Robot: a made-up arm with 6 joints. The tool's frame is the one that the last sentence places.
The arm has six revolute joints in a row. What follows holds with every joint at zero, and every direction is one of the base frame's.
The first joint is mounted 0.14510 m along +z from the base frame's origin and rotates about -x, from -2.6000 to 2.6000 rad.
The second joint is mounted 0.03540 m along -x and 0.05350 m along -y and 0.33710 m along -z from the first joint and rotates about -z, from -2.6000 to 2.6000 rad.
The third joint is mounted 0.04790 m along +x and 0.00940 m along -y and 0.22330 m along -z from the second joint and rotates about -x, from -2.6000 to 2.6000 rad.
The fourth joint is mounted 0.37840 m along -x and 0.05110 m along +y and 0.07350 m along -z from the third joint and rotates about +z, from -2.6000 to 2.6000 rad.
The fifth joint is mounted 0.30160 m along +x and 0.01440 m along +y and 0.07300 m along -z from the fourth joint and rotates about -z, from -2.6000 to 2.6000 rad.
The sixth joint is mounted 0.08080 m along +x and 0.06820 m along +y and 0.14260 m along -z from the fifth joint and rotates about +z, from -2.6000 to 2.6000 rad.
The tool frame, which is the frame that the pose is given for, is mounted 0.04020 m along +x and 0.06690 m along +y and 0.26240 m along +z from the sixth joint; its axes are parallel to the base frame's.
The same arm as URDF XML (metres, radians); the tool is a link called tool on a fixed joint. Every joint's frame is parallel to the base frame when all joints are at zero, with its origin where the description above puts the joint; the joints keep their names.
<robot name="arm">
  <joint name="joint 1" type="revolute">
    <parent link="base"/>
    <child link="link1"/>
    <origin xyz="0 0 0.1451"/>
    <axis xyz="-1 0 0"/>
    <limit lower="-2.6" upper="2.6"/>
  </joint>
  <joint name="joint 2" type="revolute">
    <parent link="link1"/>
    <child link="link2"/>
    <origin xyz="-0.0354 -0.0535 -0.3371"/>
    <axis xyz="0 0 -1"/>
    <limit lower="-2.6" upper="2.6"/>
  </joint>
  <joint name="joint 3" type="revolute">
    <parent link="link2"/>
    <child link="link3"/>
    <origin xyz="0.0479 -0.0094 -0.2233"/>
    <axis xyz="-1 0 0"/>
    <limit lower="-2.6" upper="2.6"/>
  </joint>
  <joint name="joint 4" type="revolute">
    <parent link="link3"/>
    <child link="link4"/>
    <origin xyz="-0.3784 0.0511 -0.0735"/>
    <axis xyz="0 0 1"/>
    <limit lower="-2.6" upper="2.6"/>
  </joint>
  <joint name="joint 5" type="revolute">
    <parent link="link4"/>
    <child link="link5"/>
    <origin xyz="0.3016 0.0144 -0.073"/>
    <axis xyz="0 0 -1"/>
    <limit lower="-2.6" upper="2.6"/>
  </joint>
  <joint name="joint 6" type="revolute">
    <parent link="link5"/>
    <child link="link6"/>
    <origin xyz="0.0808 0.0682 -0.1426"/>
    <axis xyz="0 0 1"/>
    <limit lower="-2.6" upper="2.6"/>
  </joint>
  <joint name="tool_joint" type="fixed">
    <parent link="link6"/>
    <child link="tool"/>
    <origin xyz="0.0402 0.0669 0.2624"/>
  </joint>
  <link name="base"/>
  <link name="link1"/>
  <link name="link2"/>
  <link name="link3"/>
  <link name="link4"/>
  <link name="link5"/>
  <link name="link6"/>
  <link name="tool"/>
</robot>

